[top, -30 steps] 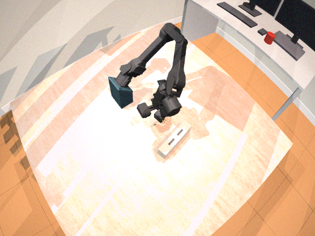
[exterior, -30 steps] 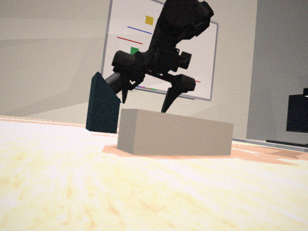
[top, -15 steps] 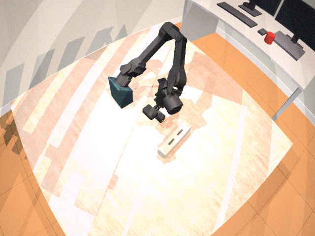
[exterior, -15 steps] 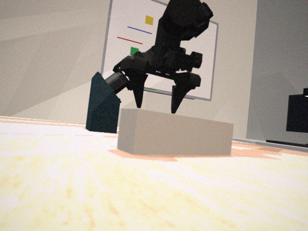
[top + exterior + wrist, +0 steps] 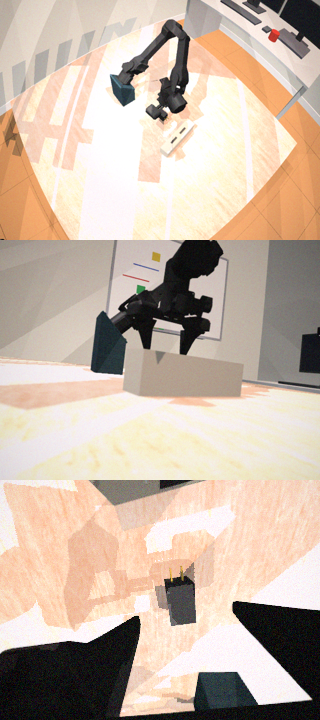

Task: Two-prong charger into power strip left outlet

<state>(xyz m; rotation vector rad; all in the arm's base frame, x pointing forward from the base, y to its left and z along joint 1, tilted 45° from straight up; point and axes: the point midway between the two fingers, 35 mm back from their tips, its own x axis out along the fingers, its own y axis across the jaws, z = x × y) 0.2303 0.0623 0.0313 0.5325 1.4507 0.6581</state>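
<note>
Right now the two-prong charger is 40 mm below my gripper tip and 20 mm ahead of it.
</note>
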